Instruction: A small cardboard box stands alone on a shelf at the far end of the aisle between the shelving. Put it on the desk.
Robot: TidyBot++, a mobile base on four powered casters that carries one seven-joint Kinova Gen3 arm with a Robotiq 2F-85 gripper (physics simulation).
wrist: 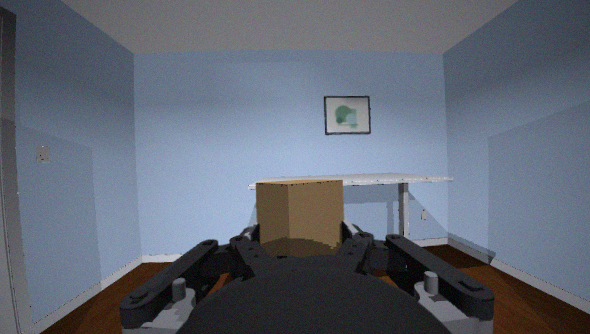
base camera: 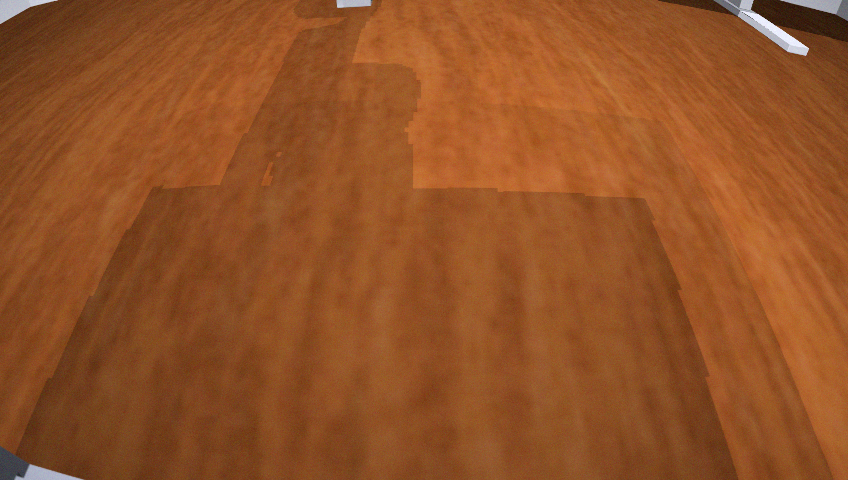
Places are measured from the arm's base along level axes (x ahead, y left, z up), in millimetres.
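Pixels of known places: gripper, fingertip midpoint: (wrist: 300,230).
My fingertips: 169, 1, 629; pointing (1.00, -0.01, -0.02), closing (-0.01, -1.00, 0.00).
Ahead of a thing's pixels: the offset from my fingertips to its top centre, as dx, dy, dz. "spot": to the spot under its first point. Level surfaces: height alone.
A small cardboard box {-8, +0, +49} (wrist: 315,215) is between the fingers of my gripper (wrist: 300,230), low in the middle of the wrist view. The gripper is shut on it and holds it upright. The white desk {dz -75} (wrist: 390,178) stands beyond the box, by the far wall, its top reaching from behind the box to the right. The box covers part of the desk's left side. In the base camera view, a white desk foot (base camera: 773,33) shows at the upper right and another white foot {spot: +1048, +197, -1013} (base camera: 353,2) at the top edge. The gripper and box do not show there.
A blue far wall (wrist: 200,125) with a framed picture (wrist: 347,115) stands behind the desk. Blue side walls rise left and right, with a door frame (wrist: 8,150) at the left edge. A brown wood floor {dz -1026} (base camera: 505,148) with the robot's shadow lies ahead.
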